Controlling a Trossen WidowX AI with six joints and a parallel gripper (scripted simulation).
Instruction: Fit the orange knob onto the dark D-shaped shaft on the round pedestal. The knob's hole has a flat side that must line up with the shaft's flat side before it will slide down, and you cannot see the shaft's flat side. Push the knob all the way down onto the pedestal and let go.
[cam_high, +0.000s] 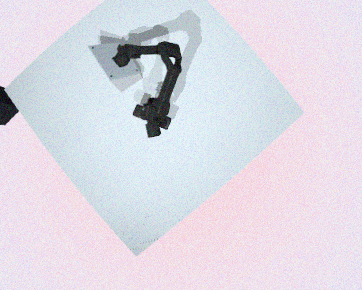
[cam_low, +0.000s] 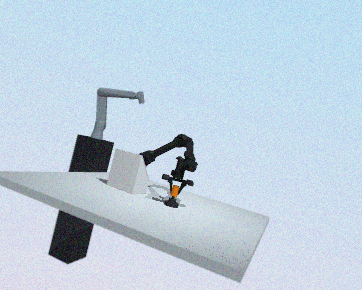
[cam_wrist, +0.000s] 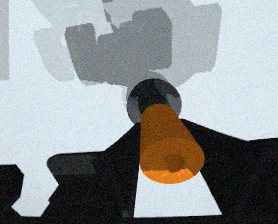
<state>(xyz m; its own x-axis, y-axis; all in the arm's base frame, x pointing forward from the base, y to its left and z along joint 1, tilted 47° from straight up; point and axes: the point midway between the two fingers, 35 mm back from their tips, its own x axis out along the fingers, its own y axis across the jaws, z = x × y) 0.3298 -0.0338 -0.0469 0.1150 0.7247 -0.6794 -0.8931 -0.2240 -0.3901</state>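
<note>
My gripper tip is now 2 cm below the orange knob. Also, from my gripper tip: dark round pedestal: 4 cm below.
</note>
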